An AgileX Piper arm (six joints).
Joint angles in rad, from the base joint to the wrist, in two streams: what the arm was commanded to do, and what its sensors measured. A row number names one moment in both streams.
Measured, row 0:
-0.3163, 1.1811, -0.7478, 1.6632, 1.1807, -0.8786
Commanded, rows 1 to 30:
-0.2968, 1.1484, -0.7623, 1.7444, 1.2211, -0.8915
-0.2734, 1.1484, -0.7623, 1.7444, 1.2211, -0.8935
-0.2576, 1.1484, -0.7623, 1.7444, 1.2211, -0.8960
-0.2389, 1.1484, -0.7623, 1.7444, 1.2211, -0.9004
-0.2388, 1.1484, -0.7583, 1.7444, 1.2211, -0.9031
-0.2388, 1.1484, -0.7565, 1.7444, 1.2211, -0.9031
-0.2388, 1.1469, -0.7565, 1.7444, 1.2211, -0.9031
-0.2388, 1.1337, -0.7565, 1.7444, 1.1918, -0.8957
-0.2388, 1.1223, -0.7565, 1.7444, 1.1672, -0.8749
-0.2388, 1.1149, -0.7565, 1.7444, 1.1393, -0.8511
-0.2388, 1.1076, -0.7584, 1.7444, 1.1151, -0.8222
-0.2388, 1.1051, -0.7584, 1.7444, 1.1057, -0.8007
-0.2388, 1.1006, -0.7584, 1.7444, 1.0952, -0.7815
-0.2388, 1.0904, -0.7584, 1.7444, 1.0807, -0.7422
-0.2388, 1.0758, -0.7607, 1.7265, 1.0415, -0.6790
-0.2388, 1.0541, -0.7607, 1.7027, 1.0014, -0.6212
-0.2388, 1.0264, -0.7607, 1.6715, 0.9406, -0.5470
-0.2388, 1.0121, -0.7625, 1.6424, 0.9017, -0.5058
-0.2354, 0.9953, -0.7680, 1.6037, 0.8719, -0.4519
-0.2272, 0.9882, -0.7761, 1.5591, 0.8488, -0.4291
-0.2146, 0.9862, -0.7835, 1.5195, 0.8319, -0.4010
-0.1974, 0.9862, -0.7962, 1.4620, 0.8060, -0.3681
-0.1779, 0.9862, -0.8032, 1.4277, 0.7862, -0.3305
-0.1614, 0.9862, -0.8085, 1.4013, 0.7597, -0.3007
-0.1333, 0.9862, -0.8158, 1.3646, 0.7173, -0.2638
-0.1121, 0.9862, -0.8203, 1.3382, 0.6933, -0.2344
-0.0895, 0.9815, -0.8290, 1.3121, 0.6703, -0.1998
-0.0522, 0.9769, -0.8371, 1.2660, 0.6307, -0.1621
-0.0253, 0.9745, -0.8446, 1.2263, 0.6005, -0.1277
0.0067, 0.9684, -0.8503, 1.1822, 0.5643, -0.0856
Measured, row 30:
-0.0881, 1.0017, -0.8040, 1.2735, 0.6854, -0.2179
